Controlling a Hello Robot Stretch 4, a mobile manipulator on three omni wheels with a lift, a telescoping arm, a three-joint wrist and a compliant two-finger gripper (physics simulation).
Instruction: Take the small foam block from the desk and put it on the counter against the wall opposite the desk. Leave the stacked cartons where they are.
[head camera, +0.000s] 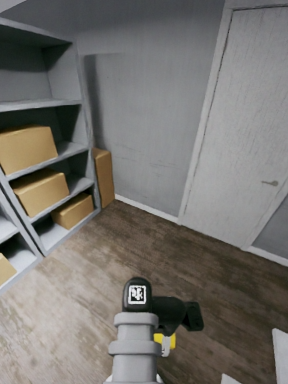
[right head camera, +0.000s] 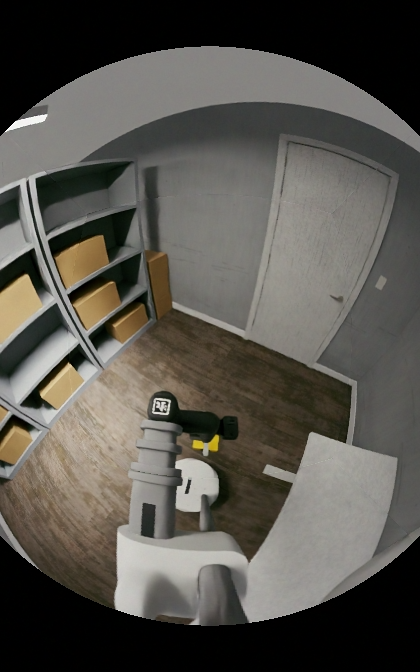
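Where they show: hand at its tool point: (head camera: 160, 336); robot's base at its link origin: (right head camera: 190, 483).
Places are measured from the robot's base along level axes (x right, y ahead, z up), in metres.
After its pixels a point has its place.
Note:
The small foam block (head camera: 159, 338) {z 0.839, x 0.080, y 0.209 m} (right head camera: 214, 443) {z 0.838, x 0.123, y 0.211 m} is yellow and shows below the black wrist, partly hidden by the wrist and a pale grey finger. My gripper (head camera: 165, 345) (right head camera: 205, 446) points down and is shut on the block, held above the floor close to the arm. One fingertip shows in front of the block; the other is hidden. A light grey worktop (head camera: 283, 352) {z 0.693, x 0.604, y 0.176 m} (right head camera: 345, 495) {z 0.693, x 0.782, y -0.145 m} stands at the lower right; I cannot tell whether it is the desk or the counter. Stacked cartons cannot be told apart with certainty.
Grey shelves (head camera: 50, 106) {z 1.343, x -1.031, y 1.932 m} (right head camera: 92, 218) {z 1.398, x -0.823, y 1.365 m} with several brown cartons stand at the left. A tall brown carton (head camera: 104, 177) {z 0.465, x -0.523, y 1.931 m} (right head camera: 159, 285) {z 0.420, x -0.520, y 1.938 m} stands beside them against the wall. A closed white door (head camera: 240, 120) {z 1.352, x 0.795, y 1.416 m} (right head camera: 325, 240) {z 1.304, x 0.929, y 1.344 m} is at the right. The floor (right head camera: 210, 355) {z -0.027, x 0.127, y 1.277 m} is brown wood.

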